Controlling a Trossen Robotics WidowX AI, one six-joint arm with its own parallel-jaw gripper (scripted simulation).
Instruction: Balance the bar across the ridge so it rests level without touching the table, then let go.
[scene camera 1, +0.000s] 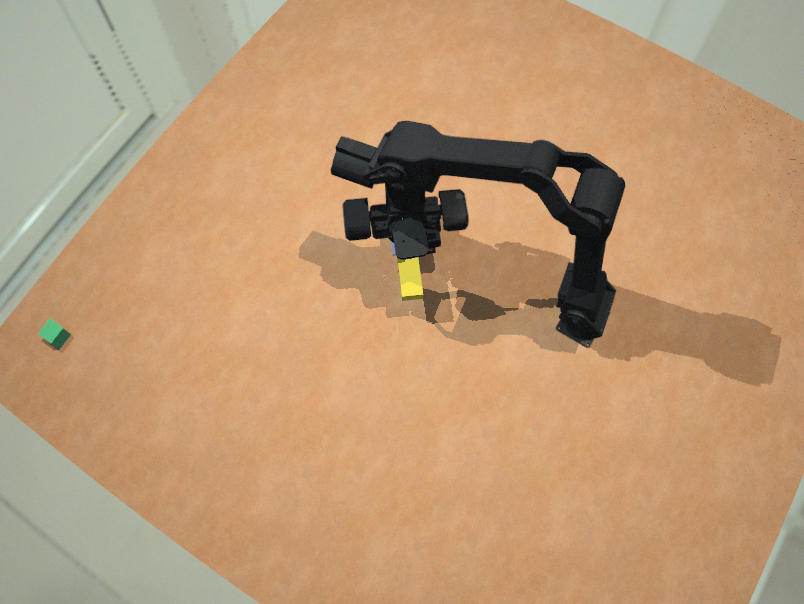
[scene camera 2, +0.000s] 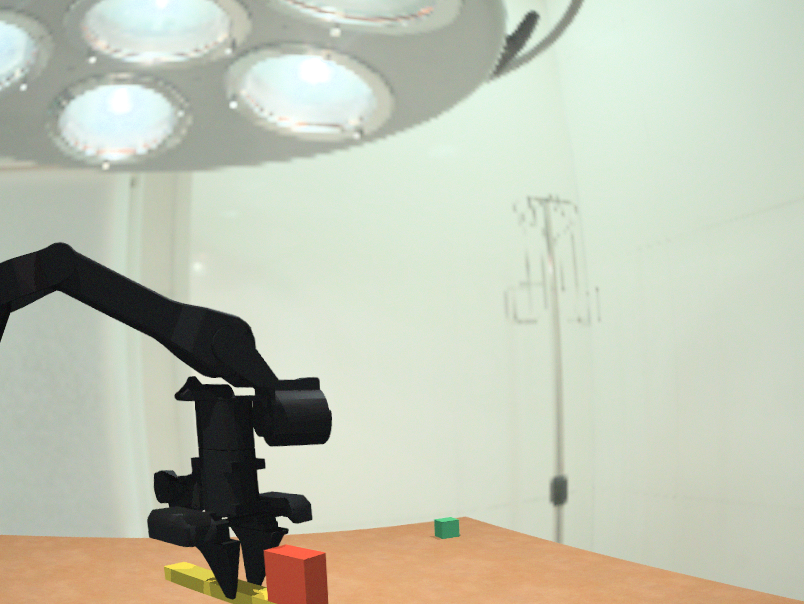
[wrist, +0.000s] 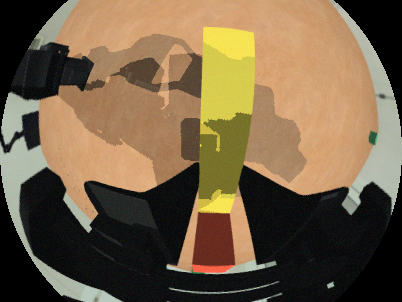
Note:
My gripper (scene camera 1: 405, 239) carries a yellow bar (scene camera 1: 409, 270).
The yellow bar shows as well in the wrist view (wrist: 227, 89). My gripper shows as well in the wrist view (wrist: 219, 168).

